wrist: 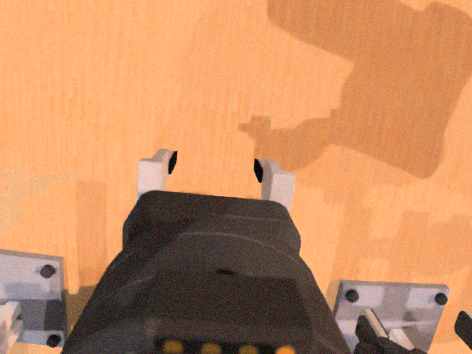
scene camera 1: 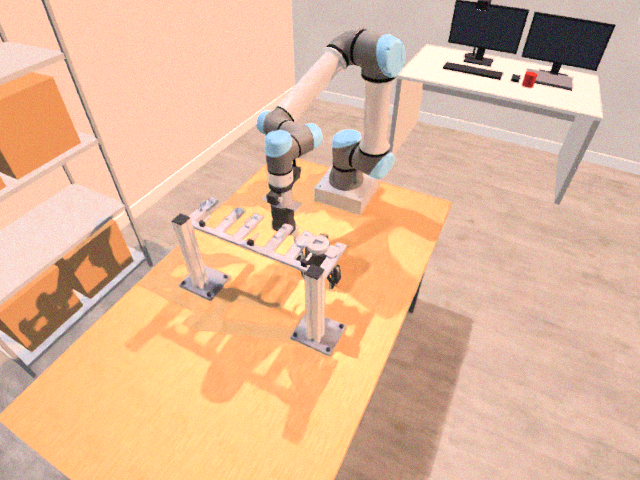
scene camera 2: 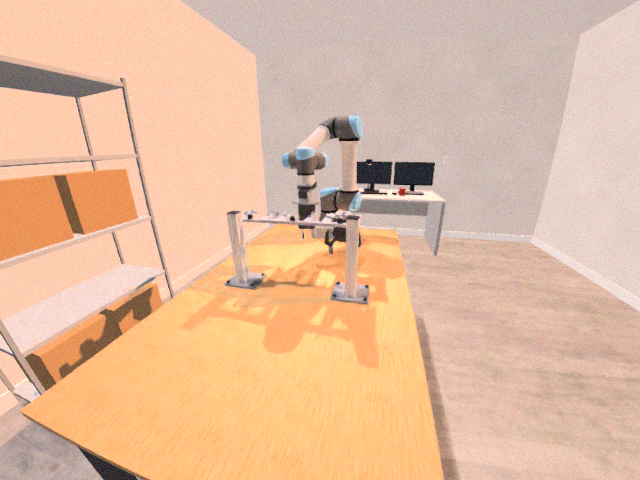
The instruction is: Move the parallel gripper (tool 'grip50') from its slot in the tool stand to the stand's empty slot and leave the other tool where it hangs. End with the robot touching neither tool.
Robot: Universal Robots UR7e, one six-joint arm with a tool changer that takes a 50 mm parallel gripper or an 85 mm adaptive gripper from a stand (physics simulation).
Observation:
In view: an adaptive gripper (scene camera 1: 318,245), a parallel gripper (wrist: 192,266) and a tool stand (wrist: 406,310).

